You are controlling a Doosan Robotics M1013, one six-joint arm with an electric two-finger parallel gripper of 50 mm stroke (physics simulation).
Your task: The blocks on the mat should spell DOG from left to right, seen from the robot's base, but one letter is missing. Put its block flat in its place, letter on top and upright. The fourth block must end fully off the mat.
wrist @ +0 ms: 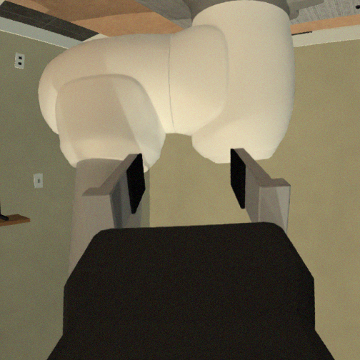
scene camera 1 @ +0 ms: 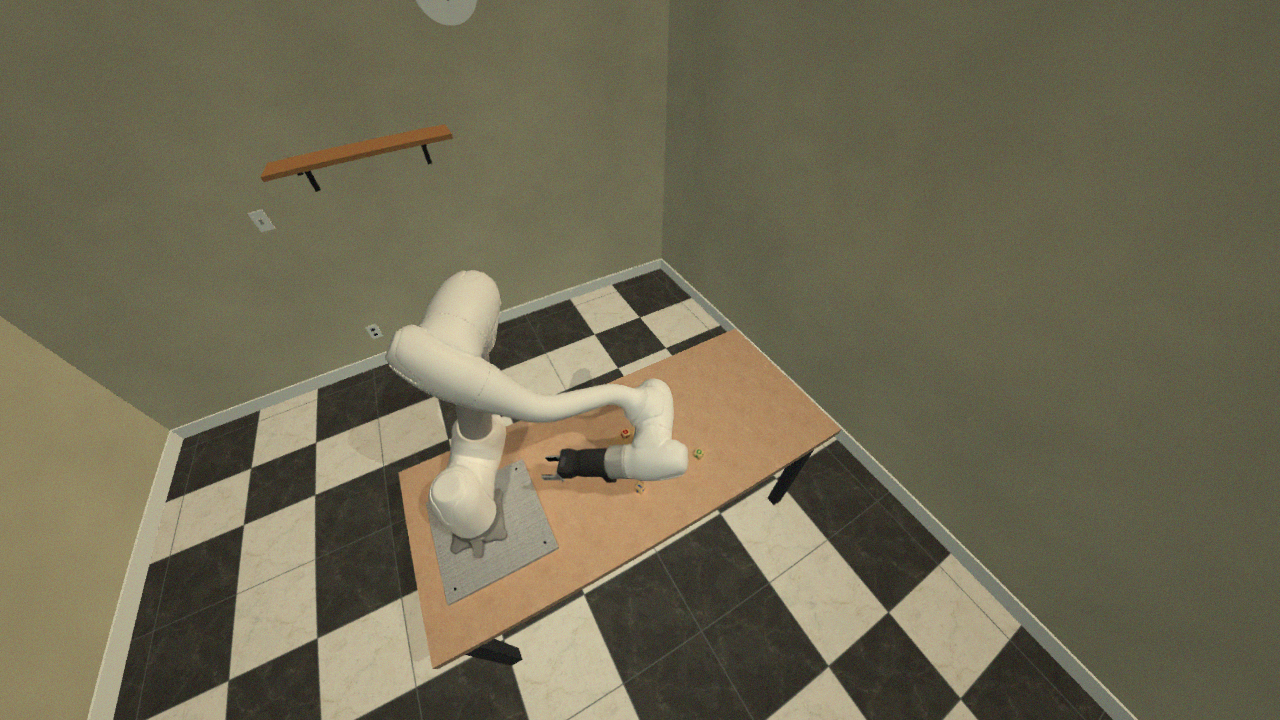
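My gripper point(scene camera 1: 547, 467) point(wrist: 186, 168) is open, with its fingers spread wide and no block between them. It points back toward the robot's base, above the table. In the scene view, a small block with a red top point(scene camera 1: 625, 433) lies beside the wrist, on the side toward the shelf wall. A small block with a green top point(scene camera 1: 698, 453) lies past the wrist, farther from the base. A small pale block point(scene camera 1: 640, 488) lies on the other side of the wrist. Their letters are too small to read. The mat and a fourth block cannot be made out; the arm hides part of the table.
The robot's base stands on a grey metal plate point(scene camera 1: 528, 537) at one end of the brown table point(scene camera 1: 760, 385). The bent arm point(scene camera 1: 537, 407) point(wrist: 240, 90) reaches over the table. A wooden shelf point(scene camera 1: 358, 153) hangs on the wall.
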